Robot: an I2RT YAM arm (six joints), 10 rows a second.
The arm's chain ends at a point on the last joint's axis. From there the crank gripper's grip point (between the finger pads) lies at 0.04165 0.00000 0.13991 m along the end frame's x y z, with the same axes.
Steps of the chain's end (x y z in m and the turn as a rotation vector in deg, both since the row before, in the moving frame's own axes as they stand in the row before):
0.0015 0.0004 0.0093 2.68 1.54 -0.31
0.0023 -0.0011 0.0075 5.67 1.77 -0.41
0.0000 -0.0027 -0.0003 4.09 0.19 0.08
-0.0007 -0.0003 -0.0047 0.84 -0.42 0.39
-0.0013 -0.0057 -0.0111 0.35 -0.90 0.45
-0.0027 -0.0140 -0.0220 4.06 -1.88 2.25
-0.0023 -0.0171 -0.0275 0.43 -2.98 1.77
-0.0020 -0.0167 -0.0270 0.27 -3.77 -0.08
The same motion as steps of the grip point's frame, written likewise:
0.0052 -0.0064 0.0080 2.68 1.54 -0.31
0.0065 -0.0152 0.0054 5.67 1.77 -0.41
0.0005 -0.0126 -0.0008 4.09 0.19 0.08
-0.0017 -0.0021 -0.0044 0.84 -0.42 0.39
-0.0035 -0.0062 -0.0105 0.35 -0.90 0.45
-0.0071 -0.0224 -0.0210 4.06 -1.88 2.25
-0.0096 -0.0170 -0.0255 0.43 -2.98 1.77
-0.0113 -0.0174 -0.0246 0.27 -3.77 -0.08

